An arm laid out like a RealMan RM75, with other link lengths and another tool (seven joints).
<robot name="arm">
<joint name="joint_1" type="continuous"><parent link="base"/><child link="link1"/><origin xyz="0 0 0.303"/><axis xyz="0 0 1"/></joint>
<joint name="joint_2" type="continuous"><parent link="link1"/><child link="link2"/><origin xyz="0 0 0" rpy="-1.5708 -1.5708 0"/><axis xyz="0 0 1"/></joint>
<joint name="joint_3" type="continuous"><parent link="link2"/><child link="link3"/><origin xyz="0.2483 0 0" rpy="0 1.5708 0"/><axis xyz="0 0 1"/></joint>
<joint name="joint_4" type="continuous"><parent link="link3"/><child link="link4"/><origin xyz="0 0 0" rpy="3.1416 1.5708 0"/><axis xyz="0 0 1"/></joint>
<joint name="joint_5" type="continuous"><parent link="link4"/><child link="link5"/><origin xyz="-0.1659 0 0" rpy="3.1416 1.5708 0"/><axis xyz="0 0 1"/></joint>
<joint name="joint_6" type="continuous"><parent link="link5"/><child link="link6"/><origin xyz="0 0 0" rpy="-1.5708 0 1.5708"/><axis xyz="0 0 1"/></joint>
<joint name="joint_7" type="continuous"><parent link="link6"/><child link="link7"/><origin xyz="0 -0.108 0" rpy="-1.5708 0 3.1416"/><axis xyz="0 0 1"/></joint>
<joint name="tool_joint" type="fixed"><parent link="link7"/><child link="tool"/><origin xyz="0.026 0.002 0.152" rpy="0.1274 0 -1.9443"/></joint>
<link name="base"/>
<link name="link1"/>
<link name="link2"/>
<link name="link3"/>
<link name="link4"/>
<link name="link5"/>
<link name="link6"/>
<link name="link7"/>
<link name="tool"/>
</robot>
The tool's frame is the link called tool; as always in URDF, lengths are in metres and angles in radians. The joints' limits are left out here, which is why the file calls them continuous.
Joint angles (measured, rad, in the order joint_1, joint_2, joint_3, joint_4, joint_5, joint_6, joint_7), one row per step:
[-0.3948, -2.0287, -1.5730, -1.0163, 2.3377, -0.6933, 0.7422]
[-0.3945, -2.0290, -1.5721, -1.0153, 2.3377, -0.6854, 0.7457]
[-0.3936, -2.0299, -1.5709, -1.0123, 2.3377, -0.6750, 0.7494]
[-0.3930, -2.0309, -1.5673, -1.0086, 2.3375, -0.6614, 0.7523]
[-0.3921, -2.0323, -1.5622, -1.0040, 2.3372, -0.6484, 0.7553]
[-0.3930, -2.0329, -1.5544, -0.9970, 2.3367, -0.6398, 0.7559]
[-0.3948, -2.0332, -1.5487, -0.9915, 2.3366, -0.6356, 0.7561]
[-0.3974, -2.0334, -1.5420, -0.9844, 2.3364, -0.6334, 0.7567]
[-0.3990, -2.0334, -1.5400, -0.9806, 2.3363, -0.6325, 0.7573]
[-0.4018, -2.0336, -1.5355, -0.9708, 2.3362, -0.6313, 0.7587]
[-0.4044, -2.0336, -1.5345, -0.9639, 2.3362, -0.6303, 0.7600]
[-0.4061, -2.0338, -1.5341, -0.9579, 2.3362, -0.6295, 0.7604]
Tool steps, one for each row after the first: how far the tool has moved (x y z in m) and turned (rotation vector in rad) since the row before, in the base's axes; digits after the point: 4 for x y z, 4 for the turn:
[0.0000, 0.0013, 0.0007, 0.0051, 0.0024, -0.0046]
[-0.0005, 0.0012, 0.0005, 0.0061, 0.0025, -0.0034]
[-0.0003, 0.0014, 0.0003, 0.0070, 0.0028, -0.0046]
[-0.0005, 0.0007, -0.0004, 0.0047, 0.0031, -0.0040]
[-0.0008, -0.0004, -0.0015, -0.0016, 0.0035, -0.0015]
[-0.0004, -0.0005, -0.0013, -0.0032, 0.0028, -0.0010]
[-0.0007, -0.0011, -0.0019, -0.0066, 0.0037, -0.0004]
[-0.0004, -0.0003, -0.0006, -0.0025, 0.0017, 0.0002]
[-0.0017, -0.0015, -0.0017, -0.0070, 0.0041, 0.0025]
[-0.0011, -0.0005, -0.0007, -0.0030, 0.0026, 0.0018]
[-0.0011, -0.0006, -0.0006, -0.0022, 0.0015, 0.0029]

